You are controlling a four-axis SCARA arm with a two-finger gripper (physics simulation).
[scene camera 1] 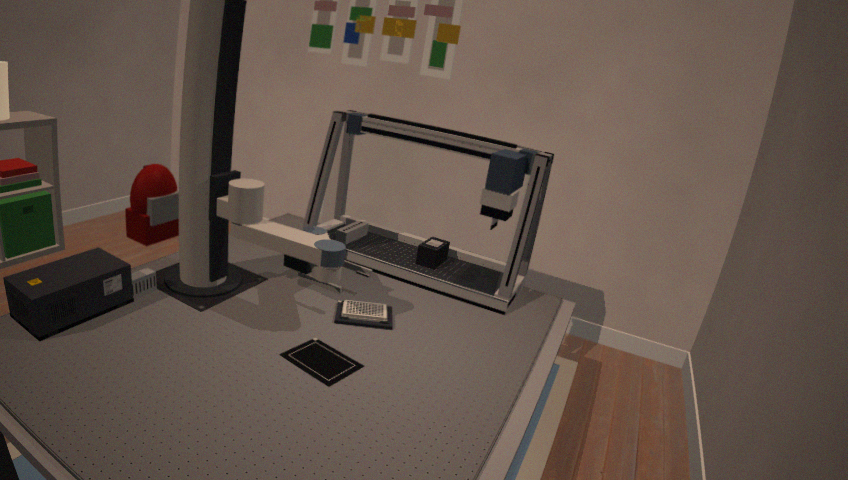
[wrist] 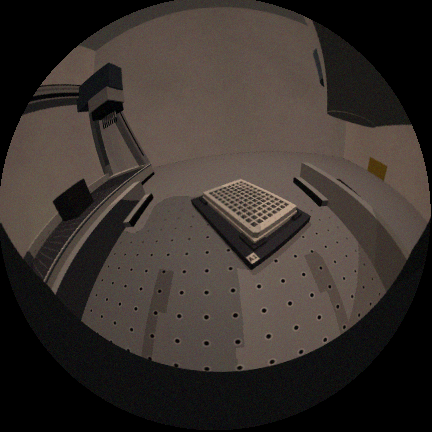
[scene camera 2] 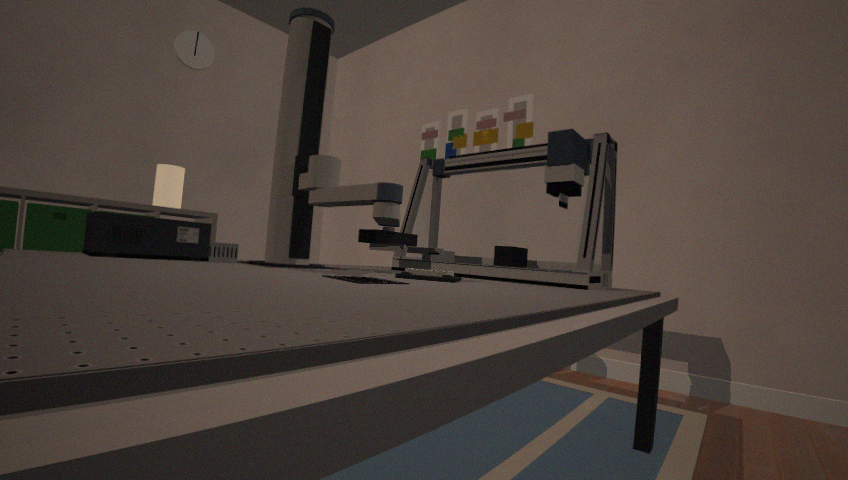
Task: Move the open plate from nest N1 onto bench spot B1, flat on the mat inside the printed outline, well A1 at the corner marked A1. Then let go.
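Frame: origin at the arm's base, x ahead, y left, z up, level; metres.
Seen in the pictures: gripper, between the fingertips: (scene camera 1: 356, 281) (wrist: 221, 176) (scene camera 2: 424, 250); arm's base, origin of its link: (scene camera 1: 203, 282).
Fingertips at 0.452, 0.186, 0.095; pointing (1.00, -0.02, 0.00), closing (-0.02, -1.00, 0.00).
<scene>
Offsets run from my fingertips to a thing's middle, as dx, dy, dz. "spot": to the spot under its first point. Level surfaces: height alone.
The open plate @(+0.054, -0.034, -0.063) (scene camera 1: 364, 309) (scene camera 2: 429, 271) (wrist: 250, 204), pale with a grid of wells, sits flat in the dark nest N1 @(+0.054, -0.034, -0.073) (scene camera 1: 363, 324) (wrist: 220, 223). The nest's A1 label @(spot: -0.039, -0.021, -0.070) (wrist: 252, 258) is at its near corner in the wrist view. My gripper (scene camera 1: 354, 281) (scene camera 2: 429, 251) (wrist: 221, 176) is open and empty, with its fingers above the plate's height. In the wrist view the finger pads stand wide apart, one to each side of the plate, which lies turned relative to them. The bench spot B1 mat @(dz -0.080) (scene camera 1: 322, 361) (scene camera 2: 364, 279) is black, with a pale printed outline; a small pale mark is at its back corner.
A gantry frame (scene camera 1: 440, 132) (scene camera 2: 602, 208) stands behind the nest, with a tool head @(spot: +0.297, +0.279, +0.358) (scene camera 1: 504, 172) (scene camera 2: 565, 148) (wrist: 102, 90) and a black block @(spot: +0.097, +0.330, +0.025) (scene camera 1: 432, 252) (scene camera 2: 510, 255) (wrist: 73, 199) on its deck. A dark box @(spot: -0.487, -0.631, +0.010) (scene camera 1: 70, 294) (scene camera 2: 142, 234) stands left of the arm's column (scene camera 1: 199, 142).
</scene>
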